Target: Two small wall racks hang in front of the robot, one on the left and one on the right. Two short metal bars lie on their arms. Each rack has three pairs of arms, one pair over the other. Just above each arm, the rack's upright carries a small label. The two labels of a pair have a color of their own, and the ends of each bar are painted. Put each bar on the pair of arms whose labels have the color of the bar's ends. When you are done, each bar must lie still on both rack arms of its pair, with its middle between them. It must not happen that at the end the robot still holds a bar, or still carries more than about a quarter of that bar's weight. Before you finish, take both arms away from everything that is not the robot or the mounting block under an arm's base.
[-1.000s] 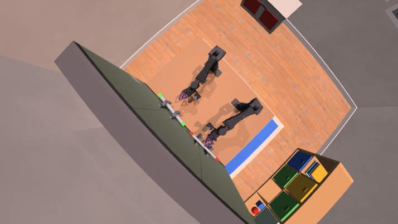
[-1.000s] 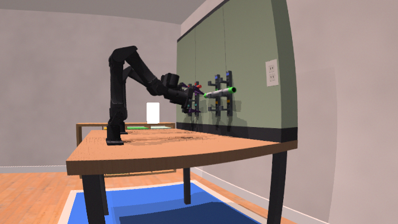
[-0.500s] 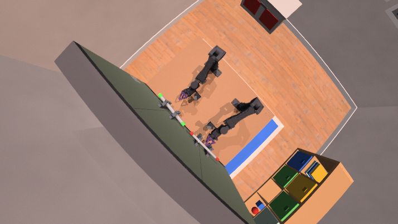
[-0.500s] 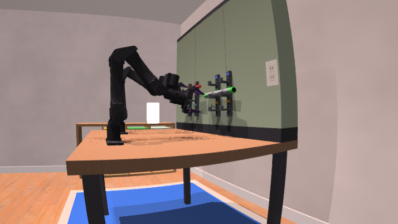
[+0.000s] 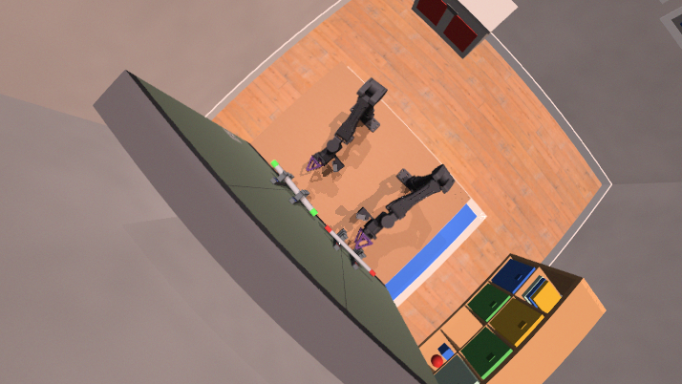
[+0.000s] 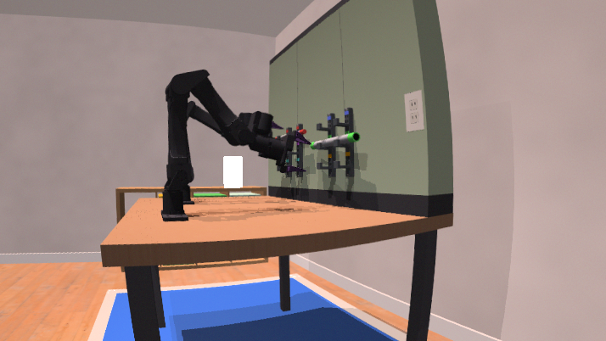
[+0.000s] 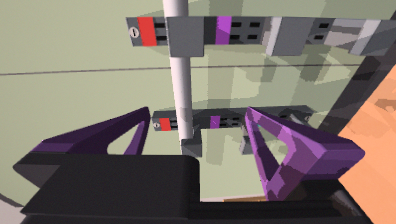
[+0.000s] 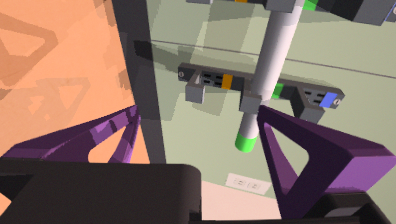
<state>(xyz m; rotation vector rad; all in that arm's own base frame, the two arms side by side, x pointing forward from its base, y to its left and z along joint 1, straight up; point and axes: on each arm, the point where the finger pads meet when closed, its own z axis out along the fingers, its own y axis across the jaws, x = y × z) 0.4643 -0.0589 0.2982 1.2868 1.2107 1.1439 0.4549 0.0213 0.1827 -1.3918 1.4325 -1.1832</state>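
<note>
Right now my left hand is 40 mm short of the red-ended bar, 10 mm to the right of it and 10 mm below it. From my left hand the other things lie so: black strip: 110 mm ahead, 210 mm to the right, 270 mm below; green wall panel: 170 mm ahead, 200 mm to the right, 130 mm above; green-ended bar: 100 mm ahead, 390 mm to the right, 60 mm below.
</note>
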